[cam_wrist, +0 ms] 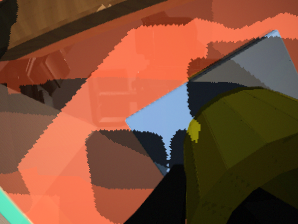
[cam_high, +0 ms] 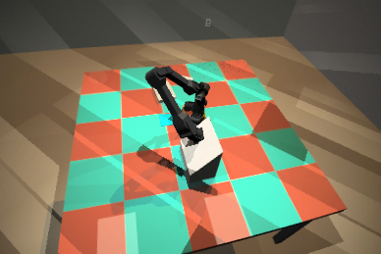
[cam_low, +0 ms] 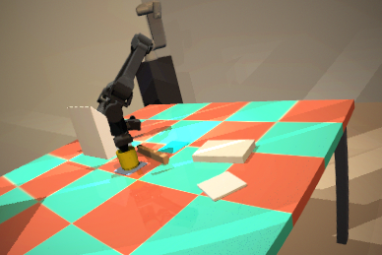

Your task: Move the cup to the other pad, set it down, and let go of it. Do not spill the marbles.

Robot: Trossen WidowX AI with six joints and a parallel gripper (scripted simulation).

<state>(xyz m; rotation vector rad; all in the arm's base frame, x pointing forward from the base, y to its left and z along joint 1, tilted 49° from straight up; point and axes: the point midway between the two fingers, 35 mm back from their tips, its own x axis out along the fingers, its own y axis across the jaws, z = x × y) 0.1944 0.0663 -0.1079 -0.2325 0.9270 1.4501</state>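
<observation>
Now: gripper tip 4 cm above the grey-blue pad, 2 cm to the left of it and 2 cm short of it. Round my gripper tip: wooden bar: 8 cm to the left, 4 cm ahead, 3 cm below; cyan pad: 18 cm to the left, 5 cm ahead, 4 cm below; yellow cup: 2 cm ahead, 1 cm to the right.
</observation>
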